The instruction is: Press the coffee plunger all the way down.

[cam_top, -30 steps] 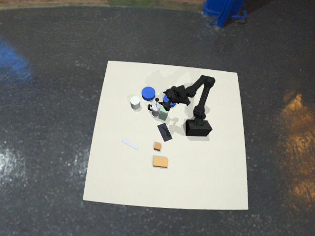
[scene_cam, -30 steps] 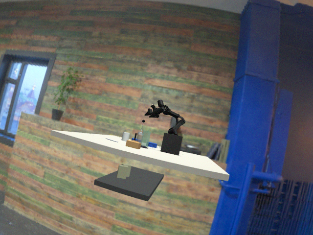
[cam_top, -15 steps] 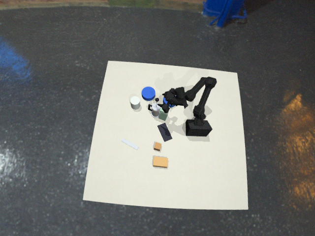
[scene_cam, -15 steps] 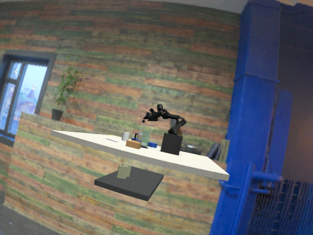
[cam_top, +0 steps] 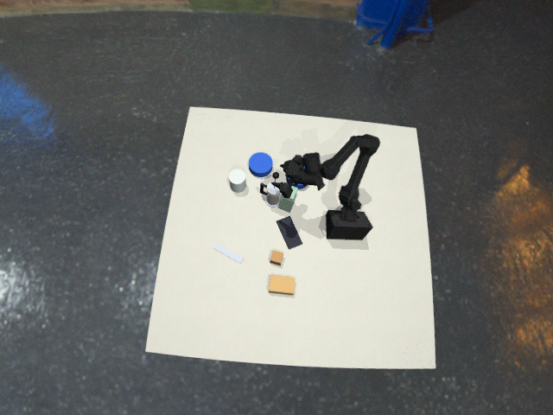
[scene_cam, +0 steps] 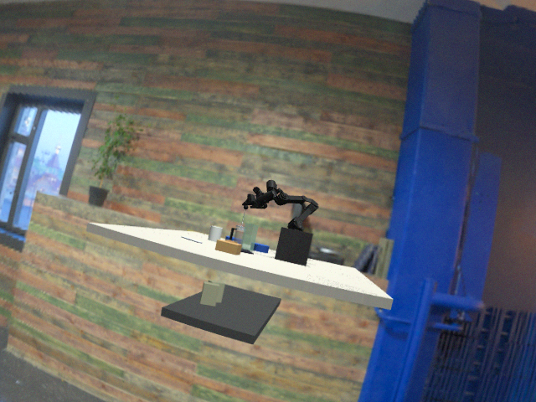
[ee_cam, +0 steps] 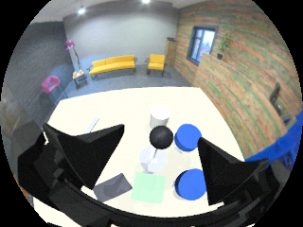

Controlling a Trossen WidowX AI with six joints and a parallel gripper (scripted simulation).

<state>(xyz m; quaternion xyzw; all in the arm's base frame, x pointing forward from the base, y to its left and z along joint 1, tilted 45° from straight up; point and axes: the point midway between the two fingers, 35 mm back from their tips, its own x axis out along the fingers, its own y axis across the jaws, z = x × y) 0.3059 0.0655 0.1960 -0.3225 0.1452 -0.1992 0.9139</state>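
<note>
Right now the coffee press is 140 mm below my gripper tip and 20 mm ahead of it. Round my gripper tip: pale green box: 180 mm below, 70 mm behind, 20 mm to the left; white cylinder: 220 mm below, 180 mm ahead, 50 mm to the right; dark flat card: 260 mm below, 160 mm to the left, 100 mm behind.
</note>
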